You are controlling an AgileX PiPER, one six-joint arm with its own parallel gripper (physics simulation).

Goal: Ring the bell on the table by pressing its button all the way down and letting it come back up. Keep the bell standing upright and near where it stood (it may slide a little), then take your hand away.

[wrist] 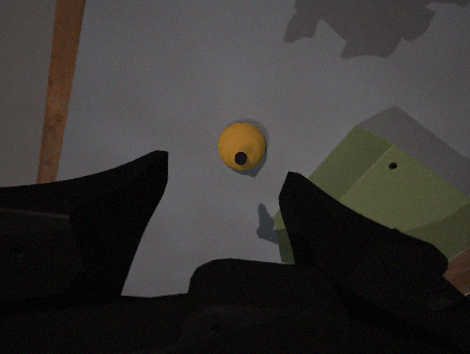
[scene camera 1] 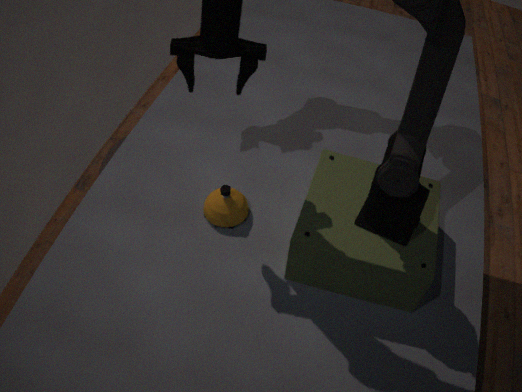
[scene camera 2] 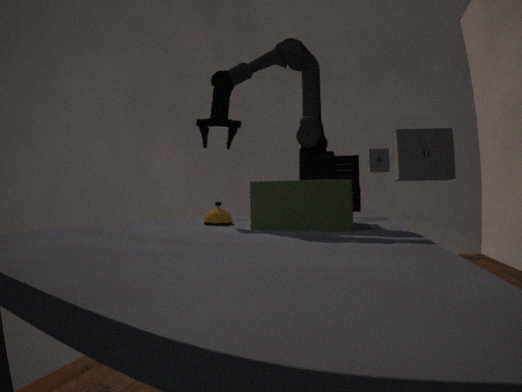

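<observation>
The bell, a yellow dome [scene camera 1: 225,209] [scene camera 2: 218,217] [wrist: 242,142] with a dark base, stands upright on the grey table [scene camera 1: 165,300] [scene camera 2: 250,300]. Its small black button [scene camera 1: 225,190] [scene camera 2: 218,203] [wrist: 240,158] sticks up at the top. My gripper [scene camera 1: 215,93] [scene camera 2: 216,148] [wrist: 227,176] is open and empty and points down. In scene camera 2 its fingertips are well above the bell, roughly over it. In the wrist view the bell shows between and a little beyond the fingertips, nearer the right one. Nothing touches the button.
A green block [scene camera 1: 350,210] [scene camera 2: 301,205] [wrist: 415,195] stands beside the bell, under the arm's base in scene camera 1. In scene camera 1 the table's left edge runs beside a wooden floor strip [scene camera 1: 100,155]. The arm's shadows fall on the table.
</observation>
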